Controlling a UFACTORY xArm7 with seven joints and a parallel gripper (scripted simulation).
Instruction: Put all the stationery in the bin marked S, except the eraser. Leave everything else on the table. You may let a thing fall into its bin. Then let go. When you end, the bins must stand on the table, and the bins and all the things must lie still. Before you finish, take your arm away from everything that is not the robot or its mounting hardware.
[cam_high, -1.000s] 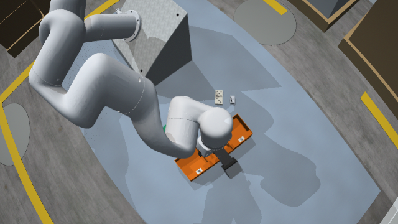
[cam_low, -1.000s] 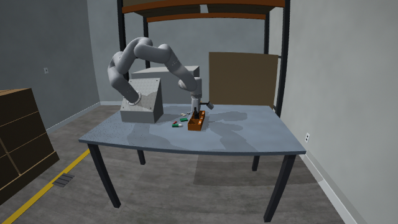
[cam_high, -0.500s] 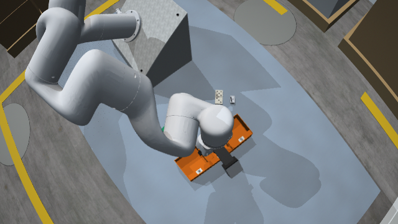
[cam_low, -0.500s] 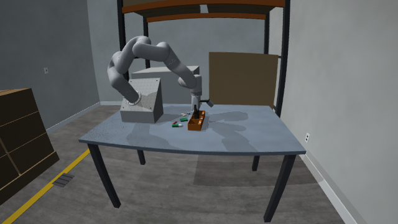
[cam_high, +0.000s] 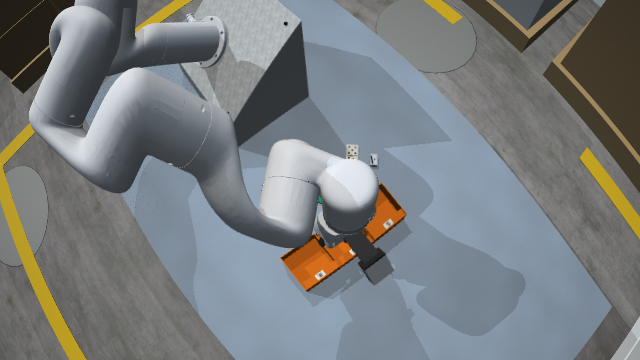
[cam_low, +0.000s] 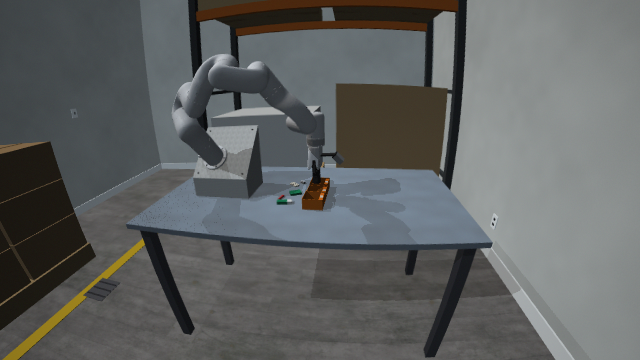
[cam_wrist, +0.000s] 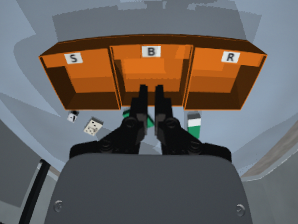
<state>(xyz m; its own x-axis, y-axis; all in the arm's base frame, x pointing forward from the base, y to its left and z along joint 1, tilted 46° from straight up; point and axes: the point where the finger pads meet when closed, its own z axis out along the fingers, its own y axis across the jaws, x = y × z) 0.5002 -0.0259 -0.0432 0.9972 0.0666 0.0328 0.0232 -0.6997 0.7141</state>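
My hand is 15 cm to the right of the grey sharpener, 10 cm past it and 8 cm above it. Round my hand: orange bin 7 cm below; then green-and-white eraser 12 cm behind, 9 cm to the right, 8 cm below; then green block 11 cm behind, 8 cm below, 2 cm to the left.
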